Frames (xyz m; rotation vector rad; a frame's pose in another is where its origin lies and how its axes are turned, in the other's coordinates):
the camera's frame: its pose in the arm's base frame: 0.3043 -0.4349 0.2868 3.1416 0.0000 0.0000
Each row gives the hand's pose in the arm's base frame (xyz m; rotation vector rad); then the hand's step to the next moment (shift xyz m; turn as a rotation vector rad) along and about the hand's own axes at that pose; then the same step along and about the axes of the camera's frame.
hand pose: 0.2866 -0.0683 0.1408 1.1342 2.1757 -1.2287
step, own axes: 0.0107 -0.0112 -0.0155 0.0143 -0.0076 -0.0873
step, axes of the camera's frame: -0.0146 -0.0147 -0.0071 -0.0103 -0.0779 -0.0413
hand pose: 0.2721 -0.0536 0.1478 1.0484 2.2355 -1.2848
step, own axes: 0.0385 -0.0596 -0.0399 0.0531 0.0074 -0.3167
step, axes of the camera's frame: -0.0678 -0.0316 -0.0320 -0.0122 -0.2940 -0.1288
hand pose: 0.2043 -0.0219 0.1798 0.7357 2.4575 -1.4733
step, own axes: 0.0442 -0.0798 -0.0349 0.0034 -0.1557 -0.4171
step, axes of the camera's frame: -0.0747 -0.0136 -0.0615 -0.0416 -0.3022 -0.3243
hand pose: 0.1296 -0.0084 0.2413 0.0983 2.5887 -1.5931
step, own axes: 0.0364 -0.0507 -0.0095 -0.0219 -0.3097 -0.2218
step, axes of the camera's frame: -0.0421 0.0143 -0.0449 -0.0229 -0.0585 -0.3764
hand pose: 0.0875 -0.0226 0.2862 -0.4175 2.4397 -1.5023
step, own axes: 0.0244 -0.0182 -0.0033 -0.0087 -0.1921 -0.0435
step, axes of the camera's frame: -0.0218 0.0140 -0.0163 0.0144 0.0432 -0.1918
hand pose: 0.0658 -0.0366 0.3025 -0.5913 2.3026 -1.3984
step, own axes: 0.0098 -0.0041 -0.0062 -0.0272 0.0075 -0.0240
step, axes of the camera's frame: -0.0108 0.0024 -0.0053 0.0091 -0.0353 -0.0064
